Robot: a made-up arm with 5 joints.
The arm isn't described. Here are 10 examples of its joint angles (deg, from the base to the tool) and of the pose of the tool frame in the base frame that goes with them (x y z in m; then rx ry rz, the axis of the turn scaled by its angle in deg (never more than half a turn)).
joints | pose
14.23 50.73 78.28 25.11 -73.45 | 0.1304 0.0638 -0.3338 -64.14 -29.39 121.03
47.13 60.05 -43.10 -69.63 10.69 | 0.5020 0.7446 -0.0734 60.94 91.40 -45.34
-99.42 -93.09 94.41 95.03 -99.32 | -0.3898 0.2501 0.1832 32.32 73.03 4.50
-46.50 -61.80 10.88 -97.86 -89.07 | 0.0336 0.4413 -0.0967 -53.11 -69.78 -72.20
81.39 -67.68 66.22 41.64 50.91 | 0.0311 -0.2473 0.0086 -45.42 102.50 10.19
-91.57 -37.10 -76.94 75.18 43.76 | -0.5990 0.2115 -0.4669 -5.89 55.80 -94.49
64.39 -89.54 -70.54 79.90 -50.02 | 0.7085 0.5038 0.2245 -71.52 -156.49 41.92
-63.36 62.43 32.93 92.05 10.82 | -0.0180 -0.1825 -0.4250 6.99 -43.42 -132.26
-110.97 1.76 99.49 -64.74 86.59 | 0.2099 0.1844 -0.1901 -87.91 -50.88 64.32
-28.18 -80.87 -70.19 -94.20 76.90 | -0.6208 0.5727 -0.0276 63.08 25.53 110.62
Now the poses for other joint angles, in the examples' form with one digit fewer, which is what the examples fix.
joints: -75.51 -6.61 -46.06 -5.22 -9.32
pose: -0.448 0.350 -0.541 -14.8 -44.2 120.2
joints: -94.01 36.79 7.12 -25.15 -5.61
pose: -0.026 -0.142 -0.555 -98.6 -19.5 104.5
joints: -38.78 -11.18 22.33 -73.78 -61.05
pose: 0.156 0.275 -0.277 -98.9 -59.9 -20.9
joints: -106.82 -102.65 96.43 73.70 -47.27
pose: -0.320 0.098 0.376 79.8 102.8 32.4
